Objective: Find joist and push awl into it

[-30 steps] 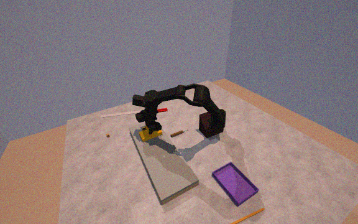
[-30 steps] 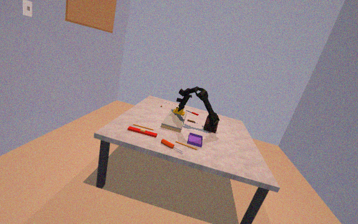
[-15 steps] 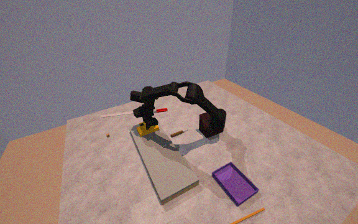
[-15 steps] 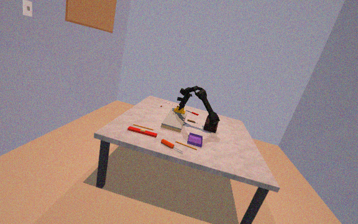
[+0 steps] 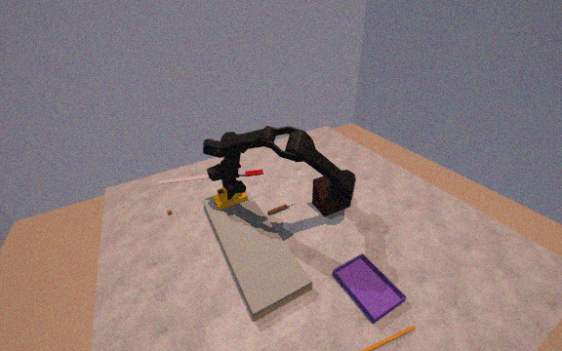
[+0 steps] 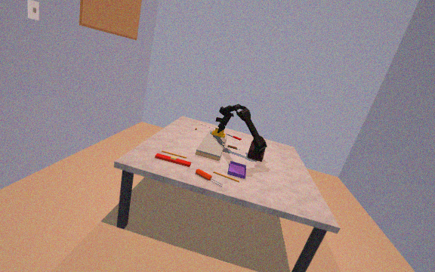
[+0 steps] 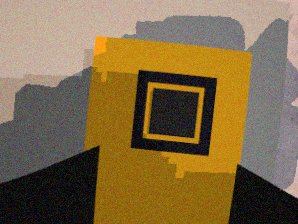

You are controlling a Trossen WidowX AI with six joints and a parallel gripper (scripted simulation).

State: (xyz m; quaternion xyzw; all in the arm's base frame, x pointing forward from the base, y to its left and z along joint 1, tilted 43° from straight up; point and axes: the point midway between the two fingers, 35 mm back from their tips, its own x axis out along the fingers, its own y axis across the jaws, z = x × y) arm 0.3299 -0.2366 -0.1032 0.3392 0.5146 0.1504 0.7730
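My gripper tip is 160 mm past the purple tray, 550 mm to the right of it and 50 mm above it. Also, from my gripper tip: small orange block: 210 mm ahead, 130 mm to the right, 60 mm below; then yellow stud finder: 10 mm ahead, 20 mm above; then awl: 180 mm behind, 140 mm to the left, 60 mm below.
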